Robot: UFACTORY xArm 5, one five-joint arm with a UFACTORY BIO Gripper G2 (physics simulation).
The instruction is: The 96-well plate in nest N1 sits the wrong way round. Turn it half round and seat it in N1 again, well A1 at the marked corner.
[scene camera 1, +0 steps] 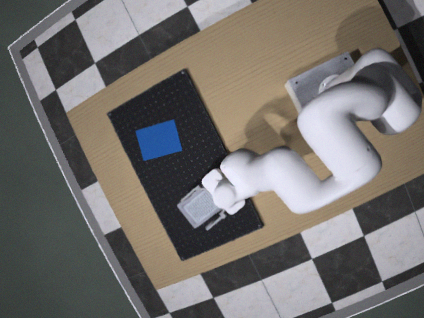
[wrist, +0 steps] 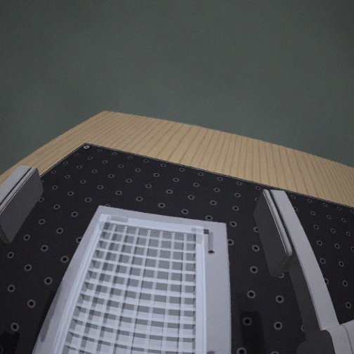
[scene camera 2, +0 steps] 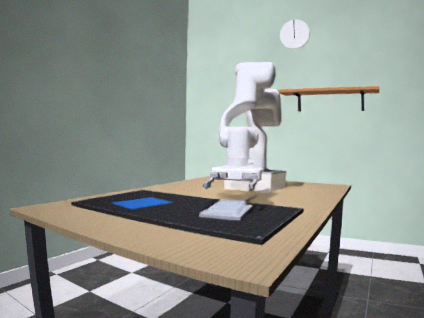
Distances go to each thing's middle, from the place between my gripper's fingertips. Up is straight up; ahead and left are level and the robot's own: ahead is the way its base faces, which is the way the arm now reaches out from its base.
Scene:
Right now the flat blue rectangle (scene camera 1: 162,139) is 32 cm to the right of my hand and 8 cm below it.

